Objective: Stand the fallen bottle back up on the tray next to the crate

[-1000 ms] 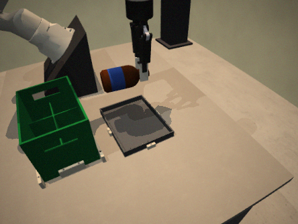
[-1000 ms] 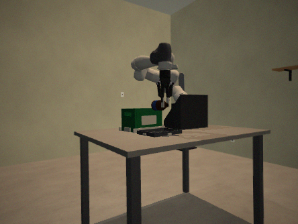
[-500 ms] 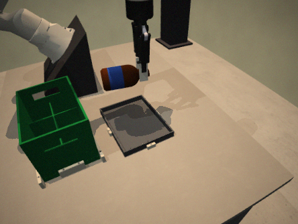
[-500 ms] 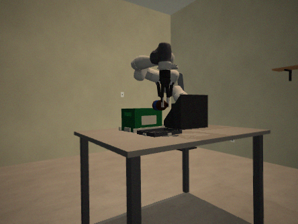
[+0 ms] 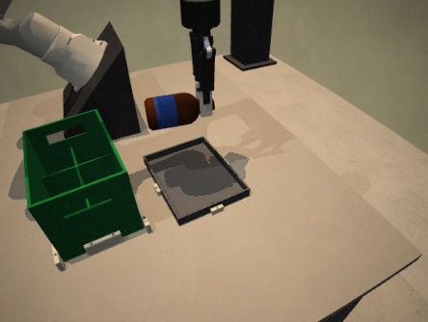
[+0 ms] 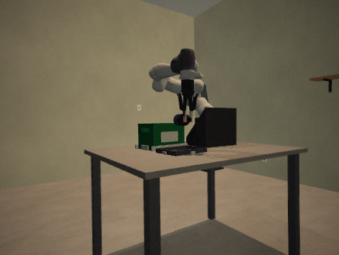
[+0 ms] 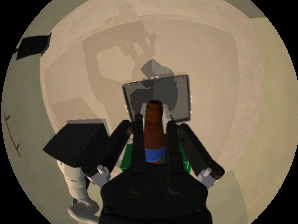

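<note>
Now: hand 10 mm past the bottle, 50 mm to the left of it and 20 mm above it. The rest, counted from my hand: green crate 20 mm behind, 310 mm to the right, 130 mm below; dark tray 10 mm ahead, 50 mm to the right, 200 mm below.
</note>
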